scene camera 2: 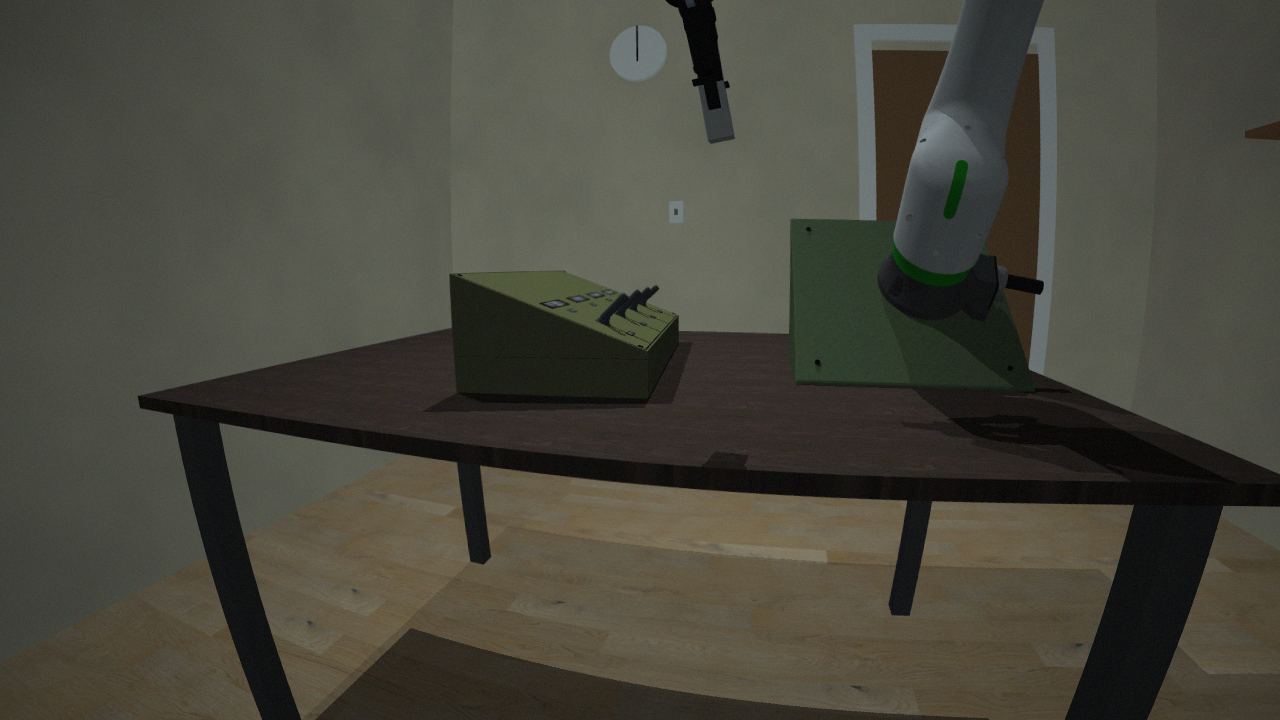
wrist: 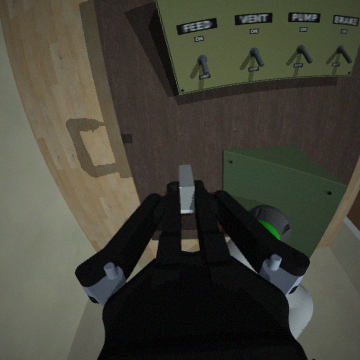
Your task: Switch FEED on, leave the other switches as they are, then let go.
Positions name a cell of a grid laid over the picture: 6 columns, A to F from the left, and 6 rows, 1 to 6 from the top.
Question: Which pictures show my gripper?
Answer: Scene camera 2 and the wrist view: all of them.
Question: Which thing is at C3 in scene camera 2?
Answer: An olive switch box.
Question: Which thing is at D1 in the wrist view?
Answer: An olive switch box.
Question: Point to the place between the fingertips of my gripper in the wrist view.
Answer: D3
